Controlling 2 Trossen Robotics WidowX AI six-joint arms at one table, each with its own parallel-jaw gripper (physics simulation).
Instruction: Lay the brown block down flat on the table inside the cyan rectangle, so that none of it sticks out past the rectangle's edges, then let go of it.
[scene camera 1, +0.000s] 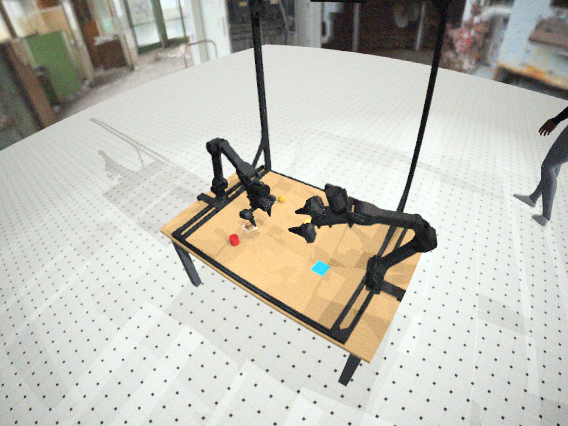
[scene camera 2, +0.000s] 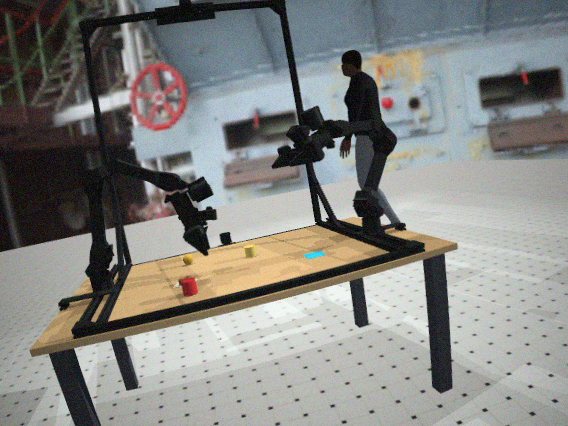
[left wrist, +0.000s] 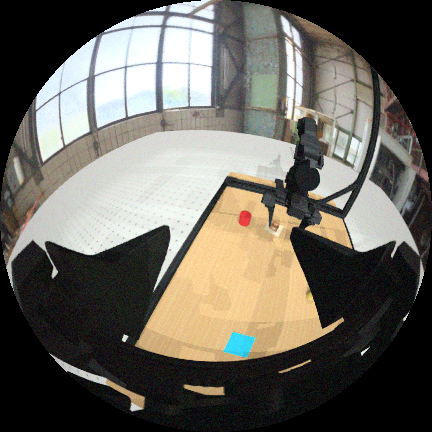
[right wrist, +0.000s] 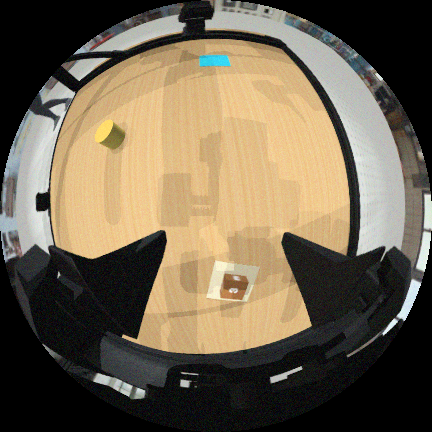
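Left gripper: my left gripper is open and holds nothing; it is visible in scene camera 1 and in the left wrist view. My right gripper, open and likewise holding nothing, is visible in the left wrist view and in the right wrist view. A pale square patch is also present.
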